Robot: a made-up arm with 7 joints.
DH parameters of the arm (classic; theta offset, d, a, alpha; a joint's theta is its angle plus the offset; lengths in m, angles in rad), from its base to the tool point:
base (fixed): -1.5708 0.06 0 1.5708
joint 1: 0 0.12 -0.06 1.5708
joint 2: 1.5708 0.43 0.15 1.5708
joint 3: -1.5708 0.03 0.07 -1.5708
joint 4: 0 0.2 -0.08 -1.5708
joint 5: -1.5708 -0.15 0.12 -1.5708
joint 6: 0 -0.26 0.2 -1.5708
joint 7: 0 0.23 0.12 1.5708
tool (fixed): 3.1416 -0.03 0 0
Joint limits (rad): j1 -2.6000..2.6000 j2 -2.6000..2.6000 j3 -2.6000..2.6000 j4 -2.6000..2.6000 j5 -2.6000..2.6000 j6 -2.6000..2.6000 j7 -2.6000..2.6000
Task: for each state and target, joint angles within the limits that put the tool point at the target. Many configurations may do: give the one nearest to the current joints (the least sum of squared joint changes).
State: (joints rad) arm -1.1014 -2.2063 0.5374 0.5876 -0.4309 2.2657 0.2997
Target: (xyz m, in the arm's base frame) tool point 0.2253 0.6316 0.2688
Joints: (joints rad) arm -1.2819 -2.3780 0.4739 0.4235 -0.0999 2.0578 0.3899
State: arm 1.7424 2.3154 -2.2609 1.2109 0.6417 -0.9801 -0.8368
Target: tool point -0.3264 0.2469 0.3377
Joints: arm 2.3142 2.0255 -2.2689 1.2720 0.6771 -0.7026 -0.6478
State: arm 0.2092 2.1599 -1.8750 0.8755 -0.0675 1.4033 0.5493
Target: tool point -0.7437 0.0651 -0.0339
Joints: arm 0.1935 2.0188 -1.4908 1.2498 0.2833 1.1696 0.4720
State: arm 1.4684 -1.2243 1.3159 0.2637 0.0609 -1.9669 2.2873
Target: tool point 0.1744 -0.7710 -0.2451
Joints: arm 1.4200 -1.1308 1.6140 0.4671 -0.2568 -1.9879 2.2457
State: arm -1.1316 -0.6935 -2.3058 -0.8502 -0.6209 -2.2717 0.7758
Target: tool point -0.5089 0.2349 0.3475
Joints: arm -1.3706 -0.6677 -2.2702 -0.7698 -0.4840 -2.0699 0.8259
